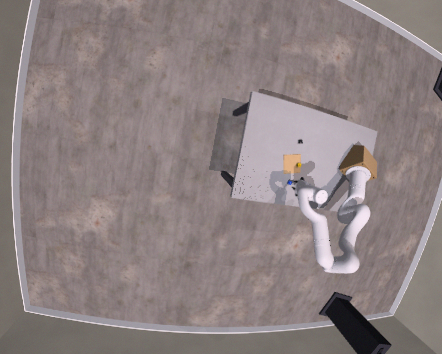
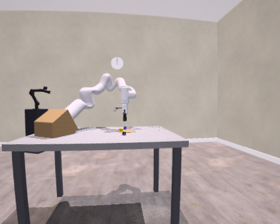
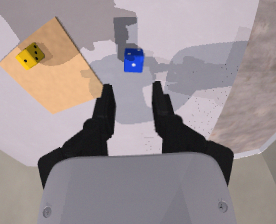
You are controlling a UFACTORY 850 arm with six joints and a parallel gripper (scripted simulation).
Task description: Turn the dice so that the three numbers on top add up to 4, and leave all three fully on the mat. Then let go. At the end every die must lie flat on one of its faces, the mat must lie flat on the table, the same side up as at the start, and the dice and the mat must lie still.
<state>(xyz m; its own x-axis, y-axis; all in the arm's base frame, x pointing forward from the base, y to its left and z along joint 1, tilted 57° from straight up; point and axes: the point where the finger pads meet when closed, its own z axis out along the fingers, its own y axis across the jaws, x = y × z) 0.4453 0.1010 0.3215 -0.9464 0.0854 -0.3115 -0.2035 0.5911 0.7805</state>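
The blue die lies 90 mm below my hand. Round my hand: yellow die: 150 mm to the right, 90 mm below; then tan mat: 50 mm ahead, 130 mm to the right, 100 mm below; then black die: 80 mm ahead, 300 mm to the right, 90 mm below.
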